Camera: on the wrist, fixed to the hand. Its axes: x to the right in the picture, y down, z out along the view.
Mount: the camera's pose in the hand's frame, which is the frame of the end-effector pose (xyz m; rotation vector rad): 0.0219 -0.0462 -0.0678 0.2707 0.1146 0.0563
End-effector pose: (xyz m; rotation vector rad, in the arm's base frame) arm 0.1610 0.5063 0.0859 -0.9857 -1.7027 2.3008
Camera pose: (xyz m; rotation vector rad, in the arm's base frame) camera 0.1688 0.5882 0.1069 -1.0950 -1.2940 2.3763
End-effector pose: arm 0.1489 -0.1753 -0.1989 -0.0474 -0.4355 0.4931
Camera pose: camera 0.2151 -0.2017 -0.2450 0.1727 -0.2530 0.5981
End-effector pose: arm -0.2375 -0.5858 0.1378 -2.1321 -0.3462 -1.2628
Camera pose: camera -0.2971 -0.5953 0.1975 -1.8220 -0.3820 -1.2250
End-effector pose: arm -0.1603 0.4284 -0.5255 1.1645 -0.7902 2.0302
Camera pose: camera -0.1661 0.5131 -0.5265 1.1688 -0.5081 2.2812
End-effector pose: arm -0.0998 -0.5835 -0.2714 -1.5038 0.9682 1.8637
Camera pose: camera -0.0292 -0.6116 -0.3093 -1.4428 1.2723 1.6207
